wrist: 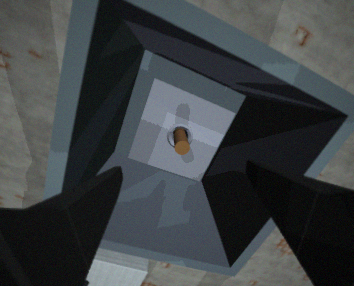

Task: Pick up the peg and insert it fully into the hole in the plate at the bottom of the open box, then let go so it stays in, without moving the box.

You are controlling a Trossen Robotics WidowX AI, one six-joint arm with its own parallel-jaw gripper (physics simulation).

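Places are measured from the arm's base along level axes (x back, y right, z up), in centimetres.
Where they show: gripper, fingertip midpoint: [184, 169].
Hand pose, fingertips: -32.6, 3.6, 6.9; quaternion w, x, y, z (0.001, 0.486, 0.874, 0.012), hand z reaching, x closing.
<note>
Things, the pixels of their top centre, and the offset from my fingertips, as dx, dy, dz. "pt": a spot on its surface instead. Level surfaces: height alone.
- orange-brown peg, middle of its top: [182, 147] -0.2, +0.0, -3.5
- ringed hole, surface spot: [171, 142] pt +0.7, -0.5, -6.3
- pale plate, middle of its top: [180, 137] -0.3, -0.1, -6.2
- open box, middle of its top: [188, 177] -0.3, -0.1, +1.5
- stone-like surface with rusty marks, its level: dz -12.3
An orange-brown peg [182, 143] stands in the ringed hole [171, 142] of the pale plate [150, 112] at the bottom of the open box [175, 246]. The peg's upper part sticks up out of the hole toward the camera; how deep its lower end sits is hidden. My gripper [184, 169] is open wide, with one dark finger at the lower left and the other at the lower right. The fingers are above the box, apart from the peg, with nothing between them.
The box's sloping dark walls surround the plate, and its blue-grey rim runs around them. A light grey block [117, 270] shows beyond the rim at the lower left. A stone-like surface with rusty marks [30, 90] lies around the box.
</note>
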